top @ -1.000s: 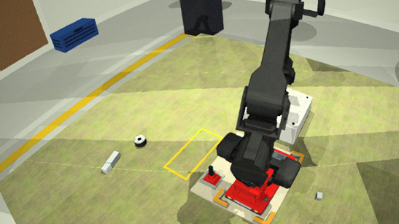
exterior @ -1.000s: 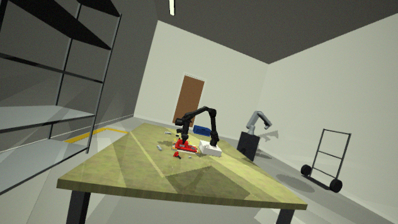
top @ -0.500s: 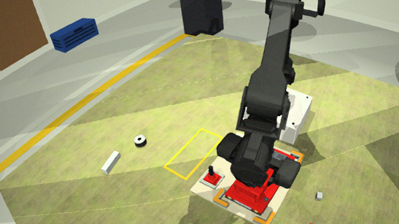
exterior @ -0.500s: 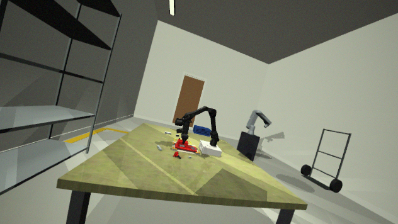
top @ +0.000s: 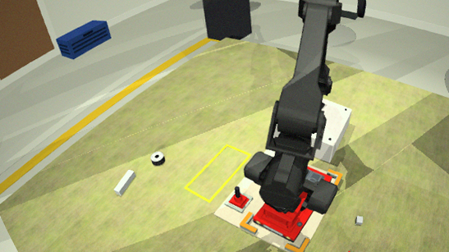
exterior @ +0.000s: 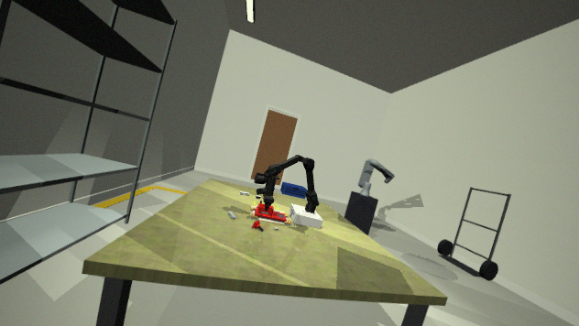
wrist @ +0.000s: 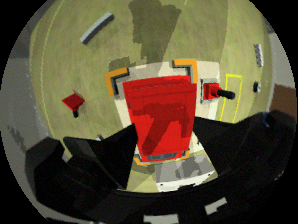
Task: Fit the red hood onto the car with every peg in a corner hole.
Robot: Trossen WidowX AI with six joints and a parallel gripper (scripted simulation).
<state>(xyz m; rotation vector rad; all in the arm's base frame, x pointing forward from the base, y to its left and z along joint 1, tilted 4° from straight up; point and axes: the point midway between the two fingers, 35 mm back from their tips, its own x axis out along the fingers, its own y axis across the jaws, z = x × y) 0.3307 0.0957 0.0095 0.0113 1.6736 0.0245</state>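
Now: the white-grey engine block 10 mm to the left of my gripper tip and 30 mm below it. The rest, counted from my gripper tip: black post 30 mm ahead, 110 mm to the right, 20 mm below; black ring 40 mm ahead, 390 mm to the right, 40 mm below; red hood 10 mm above.
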